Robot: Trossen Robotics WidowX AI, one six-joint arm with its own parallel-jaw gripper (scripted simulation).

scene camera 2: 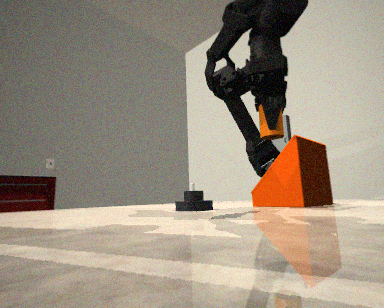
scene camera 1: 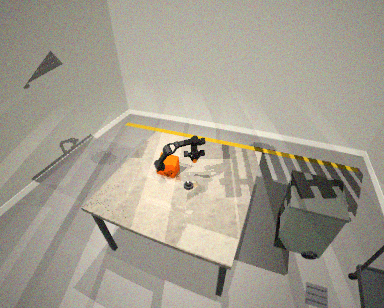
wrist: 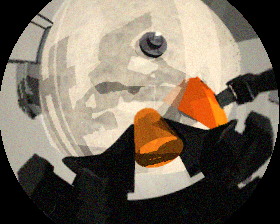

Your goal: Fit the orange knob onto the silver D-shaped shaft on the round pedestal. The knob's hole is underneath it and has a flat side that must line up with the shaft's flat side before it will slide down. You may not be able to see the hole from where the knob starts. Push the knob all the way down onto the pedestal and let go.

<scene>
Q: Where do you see an orange knob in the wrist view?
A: At 156, 144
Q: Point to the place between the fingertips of the gripper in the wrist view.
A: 148, 124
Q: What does the gripper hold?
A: An orange knob.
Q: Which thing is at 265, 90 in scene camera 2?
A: The gripper.
</scene>
